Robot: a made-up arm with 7 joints.
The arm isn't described. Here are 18 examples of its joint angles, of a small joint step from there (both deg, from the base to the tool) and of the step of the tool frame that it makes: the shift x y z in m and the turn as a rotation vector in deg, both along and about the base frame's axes.
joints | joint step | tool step
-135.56 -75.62 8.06 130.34 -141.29 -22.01 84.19 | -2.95 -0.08 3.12 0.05 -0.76 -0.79 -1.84 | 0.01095 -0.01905 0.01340 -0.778 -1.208 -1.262
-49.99 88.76 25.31 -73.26 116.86 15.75 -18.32 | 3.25 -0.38 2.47 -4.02 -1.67 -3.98 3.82 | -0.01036 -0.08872 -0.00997 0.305 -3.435 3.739
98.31 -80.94 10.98 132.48 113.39 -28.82 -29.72 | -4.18 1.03 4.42 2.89 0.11 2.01 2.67 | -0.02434 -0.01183 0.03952 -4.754 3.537 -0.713
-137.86 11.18 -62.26 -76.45 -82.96 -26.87 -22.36 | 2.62 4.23 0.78 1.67 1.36 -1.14 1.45 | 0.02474 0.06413 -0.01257 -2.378 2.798 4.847
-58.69 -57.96 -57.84 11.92 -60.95 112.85 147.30 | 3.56 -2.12 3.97 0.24 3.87 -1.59 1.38 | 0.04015 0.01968 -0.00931 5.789 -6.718 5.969
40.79 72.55 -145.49 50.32 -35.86 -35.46 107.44 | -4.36 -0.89 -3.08 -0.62 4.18 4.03 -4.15 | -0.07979 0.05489 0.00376 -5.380 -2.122 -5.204
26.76 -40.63 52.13 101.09 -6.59 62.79 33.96 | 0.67 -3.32 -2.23 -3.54 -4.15 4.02 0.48 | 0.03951 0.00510 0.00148 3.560 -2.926 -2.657
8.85 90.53 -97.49 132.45 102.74 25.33 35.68 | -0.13 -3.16 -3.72 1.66 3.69 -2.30 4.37 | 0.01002 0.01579 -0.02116 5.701 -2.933 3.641
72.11 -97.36 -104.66 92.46 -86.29 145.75 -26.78 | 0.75 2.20 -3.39 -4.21 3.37 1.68 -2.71 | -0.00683 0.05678 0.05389 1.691 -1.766 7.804
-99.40 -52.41 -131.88 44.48 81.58 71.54 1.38 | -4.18 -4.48 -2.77 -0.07 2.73 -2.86 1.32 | -0.02859 -0.02148 -0.01967 3.010 -2.280 -3.002
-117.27 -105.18 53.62 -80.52 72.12 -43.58 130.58 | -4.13 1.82 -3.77 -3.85 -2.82 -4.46 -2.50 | 0.00572 0.07397 0.05599 1.028 10.002 -5.281
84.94 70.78 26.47 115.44 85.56 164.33 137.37 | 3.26 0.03 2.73 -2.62 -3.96 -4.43 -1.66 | -0.00749 -0.01496 0.02746 1.102 -8.627 4.301
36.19 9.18 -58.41 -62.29 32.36 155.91 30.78 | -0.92 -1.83 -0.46 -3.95 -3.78 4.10 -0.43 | 0.01542 0.02727 -0.01921 0.370 -6.990 -1.455
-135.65 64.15 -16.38 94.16 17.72 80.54 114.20 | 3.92 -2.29 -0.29 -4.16 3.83 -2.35 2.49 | -0.03654 -0.00995 0.01445 -2.708 -1.077 8.762
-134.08 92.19 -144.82 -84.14 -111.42 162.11 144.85 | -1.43 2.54 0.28 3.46 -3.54 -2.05 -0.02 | 0.04428 0.03725 -0.00290 -3.761 5.956 -3.075
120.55 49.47 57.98 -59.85 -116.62 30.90 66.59 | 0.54 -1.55 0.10 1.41 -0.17 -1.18 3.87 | 0.00643 0.00195 0.03496 0.862 0.619 1.597
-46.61 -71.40 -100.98 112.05 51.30 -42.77 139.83 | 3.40 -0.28 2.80 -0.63 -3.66 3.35 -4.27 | 0.02326 -0.04160 -0.00636 2.166 0.807 9.013
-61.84 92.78 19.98 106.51 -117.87 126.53 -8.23 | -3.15 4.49 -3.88 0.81 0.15 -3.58 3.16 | -0.00118 0.00431 0.00445 0.771 -8.982 -1.238
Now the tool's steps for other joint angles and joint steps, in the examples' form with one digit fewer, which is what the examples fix.
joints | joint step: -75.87 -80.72 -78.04 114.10 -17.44 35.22 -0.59 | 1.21 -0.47 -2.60 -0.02 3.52 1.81 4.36
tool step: 0.0044 -0.0098 0.0377 -6.21 6.57 1.83
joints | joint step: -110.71 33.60 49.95 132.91 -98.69 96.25 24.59 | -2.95 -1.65 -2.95 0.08 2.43 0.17 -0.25
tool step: -0.0345 -0.0520 0.0229 1.54 -4.13 -5.99
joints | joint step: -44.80 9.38 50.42 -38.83 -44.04 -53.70 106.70 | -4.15 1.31 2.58 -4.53 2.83 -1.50 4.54
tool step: -0.0325 0.0270 -0.0355 1.75 -5.30 0.68
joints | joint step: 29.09 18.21 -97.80 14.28 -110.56 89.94 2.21 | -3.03 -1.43 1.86 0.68 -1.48 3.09 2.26
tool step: 0.0224 0.0116 -0.0078 -0.81 3.81 0.80
